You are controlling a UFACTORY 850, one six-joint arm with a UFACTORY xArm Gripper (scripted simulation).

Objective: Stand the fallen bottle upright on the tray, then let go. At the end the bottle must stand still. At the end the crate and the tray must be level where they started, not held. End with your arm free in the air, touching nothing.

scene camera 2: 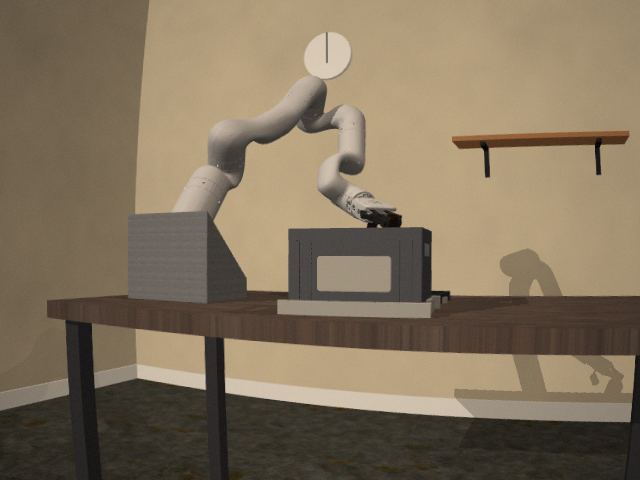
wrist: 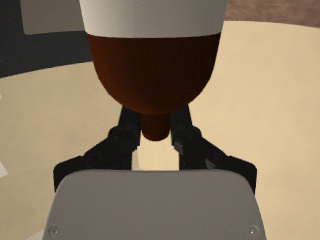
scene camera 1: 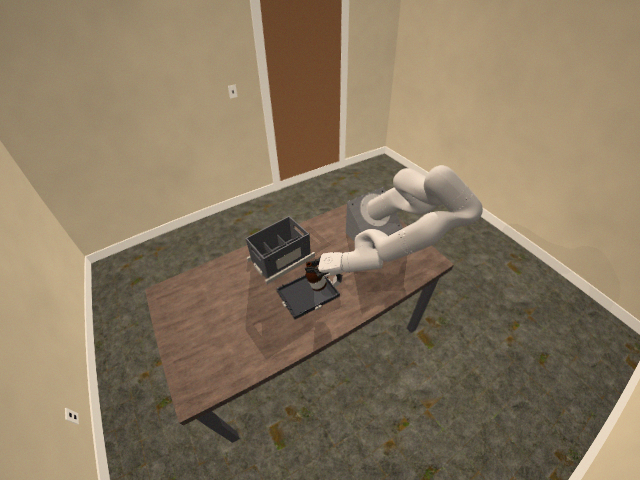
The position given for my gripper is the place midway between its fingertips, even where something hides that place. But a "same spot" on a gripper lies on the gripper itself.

Scene:
my gripper: scene camera 2; wrist 155, 101; scene camera 1
same spot on my gripper: (scene camera 1: 329, 263) = (scene camera 2: 381, 202)

